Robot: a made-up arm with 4 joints.
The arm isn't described. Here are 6 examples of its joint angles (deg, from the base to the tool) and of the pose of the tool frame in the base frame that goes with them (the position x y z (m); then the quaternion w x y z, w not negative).
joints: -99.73 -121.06 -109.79 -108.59
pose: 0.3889 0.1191 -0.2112 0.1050 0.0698 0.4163 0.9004
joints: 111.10 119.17 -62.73 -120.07
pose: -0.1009 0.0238 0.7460 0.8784 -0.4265 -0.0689 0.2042
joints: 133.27 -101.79 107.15 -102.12
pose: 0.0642 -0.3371 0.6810 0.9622 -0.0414 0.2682 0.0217
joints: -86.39 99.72 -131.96 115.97
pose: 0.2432 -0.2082 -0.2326 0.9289 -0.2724 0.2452 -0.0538
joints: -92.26 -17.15 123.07 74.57
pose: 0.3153 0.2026 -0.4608 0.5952 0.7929 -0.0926 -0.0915
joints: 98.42 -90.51 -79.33 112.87
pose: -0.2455 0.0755 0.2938 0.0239 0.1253 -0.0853 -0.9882
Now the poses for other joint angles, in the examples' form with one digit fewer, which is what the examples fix.
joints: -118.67 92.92 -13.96 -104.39
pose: 0.567 0.138 -0.221 0.283 -0.079 0.718 0.631
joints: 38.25 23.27 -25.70 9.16
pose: -0.691 -0.218 0.236 0.915 0.005 0.402 0.021
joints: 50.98 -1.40 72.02 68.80
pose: -0.685 0.088 0.505 0.409 0.090 0.706 -0.571
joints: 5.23 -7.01 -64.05 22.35
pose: -0.314 -0.289 -0.178 0.790 -0.086 0.194 0.575
